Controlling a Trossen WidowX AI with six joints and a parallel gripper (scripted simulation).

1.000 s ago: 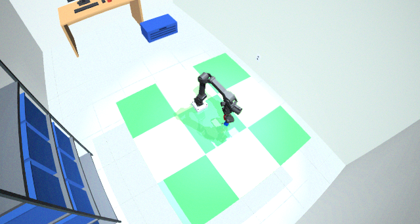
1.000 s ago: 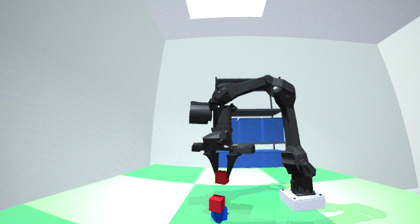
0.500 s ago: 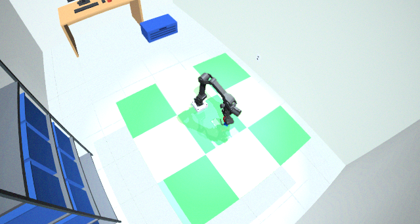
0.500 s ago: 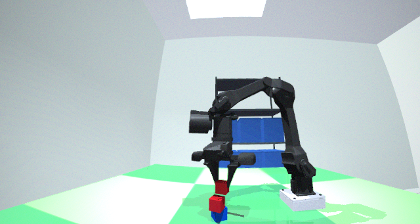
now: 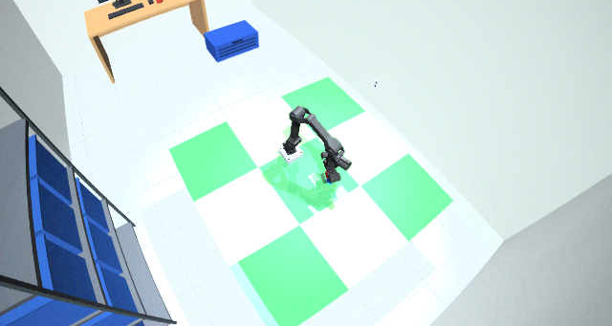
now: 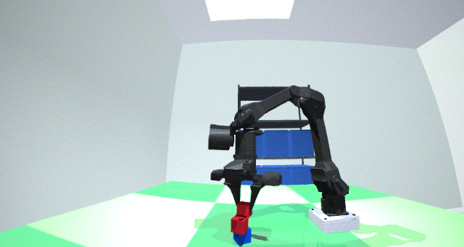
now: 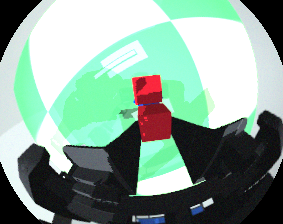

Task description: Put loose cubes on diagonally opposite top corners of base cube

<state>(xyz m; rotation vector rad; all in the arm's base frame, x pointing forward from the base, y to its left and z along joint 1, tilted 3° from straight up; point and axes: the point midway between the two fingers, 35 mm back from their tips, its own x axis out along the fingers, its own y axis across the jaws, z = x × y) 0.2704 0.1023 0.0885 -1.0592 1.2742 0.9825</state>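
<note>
The red cube lies 4 cm to the left of my gripper tip, 3 cm below it and 1 cm ahead of it. Also, from my gripper tip: blue base cube (6 cm below, 2 cm to the left).
</note>
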